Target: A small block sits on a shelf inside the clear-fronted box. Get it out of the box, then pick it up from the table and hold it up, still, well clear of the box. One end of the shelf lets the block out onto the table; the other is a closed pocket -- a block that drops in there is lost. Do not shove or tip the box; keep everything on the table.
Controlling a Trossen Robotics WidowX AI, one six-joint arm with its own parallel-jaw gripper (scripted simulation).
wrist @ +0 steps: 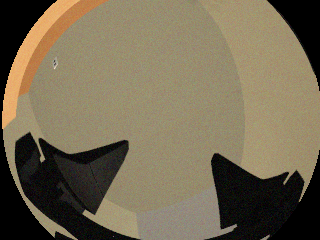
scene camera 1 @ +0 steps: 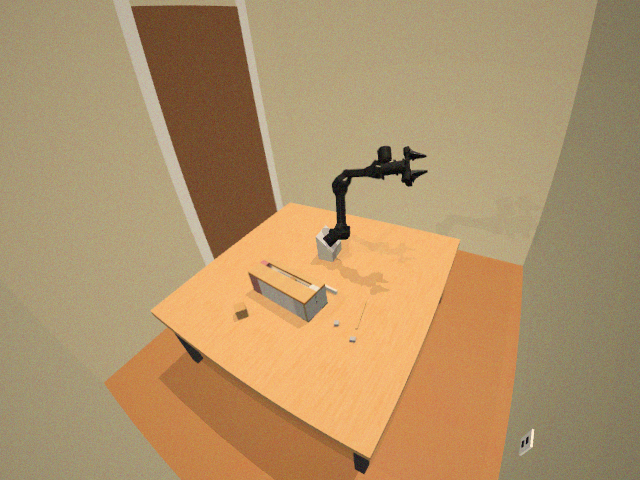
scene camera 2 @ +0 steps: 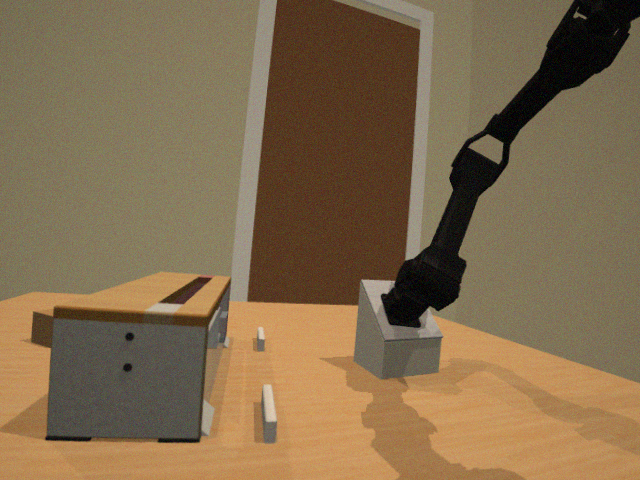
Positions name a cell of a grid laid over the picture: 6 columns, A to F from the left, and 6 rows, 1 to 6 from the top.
Scene:
A box shows in scene camera 1 (C4) and in scene camera 2 (B5); in the wrist view it is out of frame.

